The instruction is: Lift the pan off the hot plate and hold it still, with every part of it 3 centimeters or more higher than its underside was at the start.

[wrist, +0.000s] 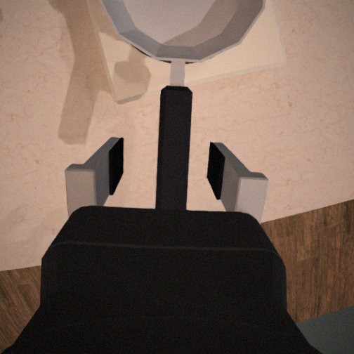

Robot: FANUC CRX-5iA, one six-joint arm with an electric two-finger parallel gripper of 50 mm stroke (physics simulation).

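The grey pan is at the top of the wrist view, cut off by the edge. It sits over the pale, square hot plate. Its black handle points down the view toward my gripper, and its rear end is hidden behind the gripper body. My gripper is open, with one finger on each side of the handle's line and a gap on both sides. Neither finger touches the handle. The height between the fingertips and the handle is hard to tell.
A pale, speckled table top lies below. Its edge crosses the lower part of the view, with brown wooden floor beyond. Arm-shaped shadows fall on the table and hot plate at the upper left.
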